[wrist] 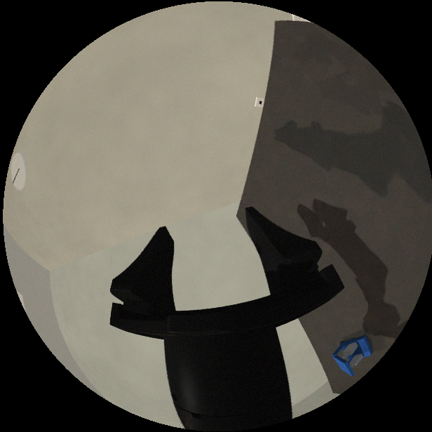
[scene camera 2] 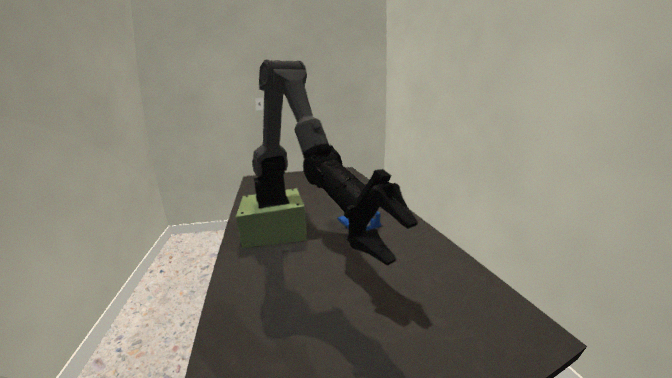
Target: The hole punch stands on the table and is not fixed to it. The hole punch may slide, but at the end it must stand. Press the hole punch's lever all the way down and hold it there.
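Note:
The blue hole punch (scene camera 2: 376, 220) (wrist: 366, 346) stands on the dark table. In the scene view it is mostly hidden behind my gripper; in the wrist view it shows small at the lower right. Its lever cannot be told clearly from its base in the scene view, and grey parts show between its blue parts in the wrist view. My gripper (scene camera 2: 403, 242) (wrist: 206, 225) is open, with its two fingers wide apart and nothing between them. It is in the air above the table, in front of the hole punch in the scene view, and does not touch it.
The arm stands on a green box (scene camera 2: 272, 227) at the left edge of the dark table (scene camera 2: 475, 310) (wrist: 340, 60). The arm's shadows lie across the table top. The table's right edge runs behind the gripper, near a pale wall (scene camera 2: 525, 125).

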